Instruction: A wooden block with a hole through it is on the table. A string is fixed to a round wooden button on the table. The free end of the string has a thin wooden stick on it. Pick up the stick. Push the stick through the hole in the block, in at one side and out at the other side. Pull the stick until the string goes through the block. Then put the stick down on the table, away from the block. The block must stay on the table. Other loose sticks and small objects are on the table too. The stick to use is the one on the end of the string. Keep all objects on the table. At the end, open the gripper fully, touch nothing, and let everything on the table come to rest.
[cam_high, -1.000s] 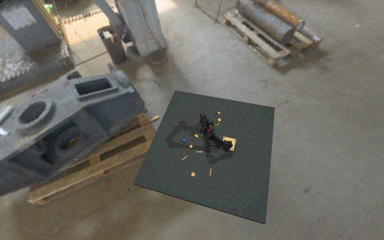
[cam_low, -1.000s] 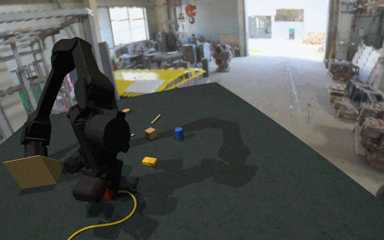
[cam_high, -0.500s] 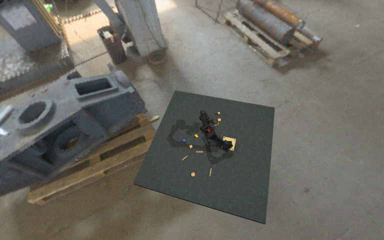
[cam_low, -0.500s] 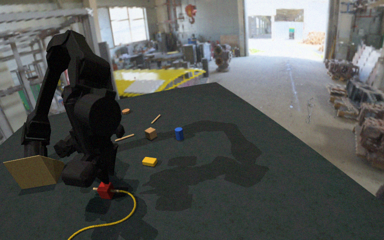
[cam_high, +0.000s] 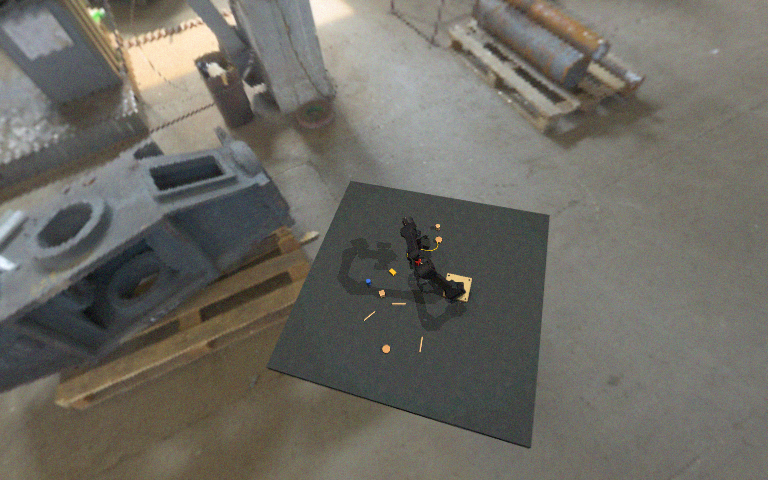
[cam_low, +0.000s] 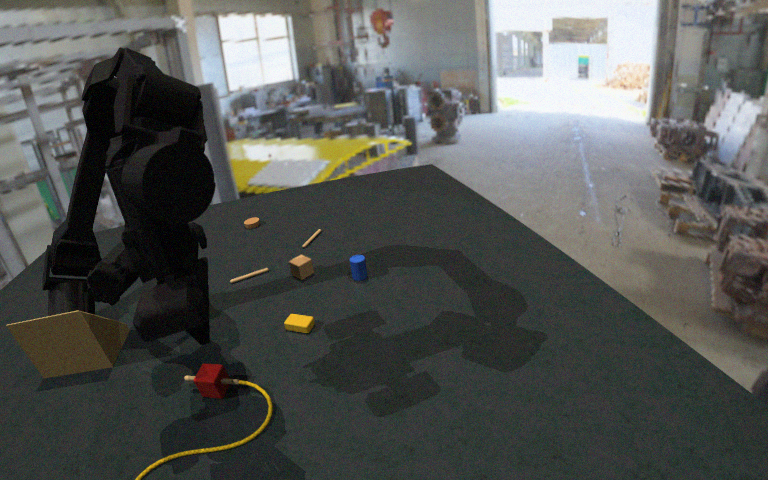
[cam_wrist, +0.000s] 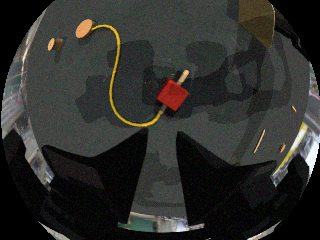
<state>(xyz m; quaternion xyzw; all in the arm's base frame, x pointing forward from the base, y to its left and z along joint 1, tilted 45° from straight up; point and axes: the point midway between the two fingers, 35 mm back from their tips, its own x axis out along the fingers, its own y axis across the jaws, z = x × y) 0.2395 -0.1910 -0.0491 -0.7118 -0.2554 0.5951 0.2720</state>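
My gripper tip is 20 mm past the red block, 10 mm to the right of it and 80 mm above it. The rest, counted from my gripper tip: thin wooden stick 10 mm behind, 10 mm to the left, 80 mm below; round wooden button 130 mm behind, 160 mm to the right, 90 mm below; yellow block 110 mm ahead, 90 mm to the left, 90 mm below.
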